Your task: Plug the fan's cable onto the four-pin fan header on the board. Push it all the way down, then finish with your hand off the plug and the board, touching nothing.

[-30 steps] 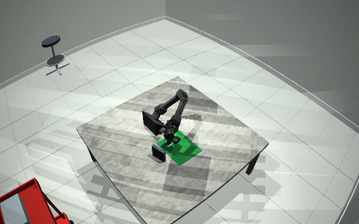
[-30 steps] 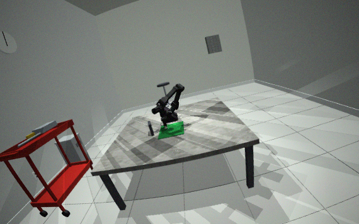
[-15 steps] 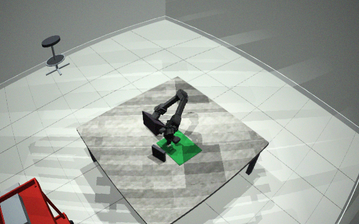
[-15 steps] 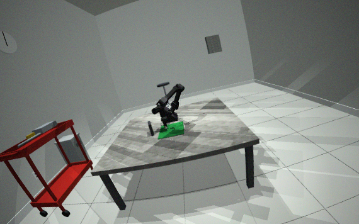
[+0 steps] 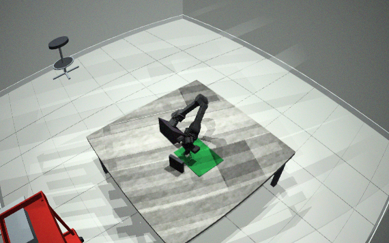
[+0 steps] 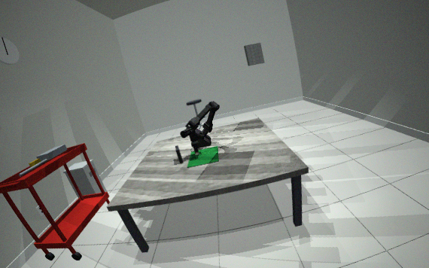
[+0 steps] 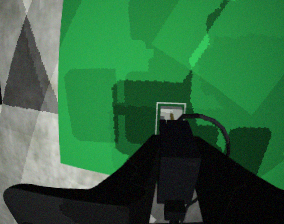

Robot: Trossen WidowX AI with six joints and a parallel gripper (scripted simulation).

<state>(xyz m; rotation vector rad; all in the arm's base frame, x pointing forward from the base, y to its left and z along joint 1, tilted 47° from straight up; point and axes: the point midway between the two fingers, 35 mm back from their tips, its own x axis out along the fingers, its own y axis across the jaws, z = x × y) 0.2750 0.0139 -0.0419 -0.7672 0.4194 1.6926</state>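
My gripper tip is now 1 cm to the left of the white four-pin header and 4 cm above it. Round my gripper tip: green board (6 cm ahead, 6 cm to the left, 5 cm below); black fan (6 cm ahead, 13 cm to the right, 2 cm above); dark plug (1 cm to the right, 1 cm above).
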